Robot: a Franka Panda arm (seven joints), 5 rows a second.
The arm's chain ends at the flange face. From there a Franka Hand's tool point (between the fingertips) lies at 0.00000 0.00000 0.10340 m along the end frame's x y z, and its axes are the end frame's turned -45 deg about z.
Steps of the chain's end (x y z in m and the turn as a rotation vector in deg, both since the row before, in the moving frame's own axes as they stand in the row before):
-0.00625 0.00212 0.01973 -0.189 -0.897 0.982
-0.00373 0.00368 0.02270 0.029 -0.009 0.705
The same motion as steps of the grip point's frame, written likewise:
-0.00730 -0.00384 0.01972 0.501 -0.768 0.982
-0.00521 -0.00008 0.02270 0.027 0.014 0.705

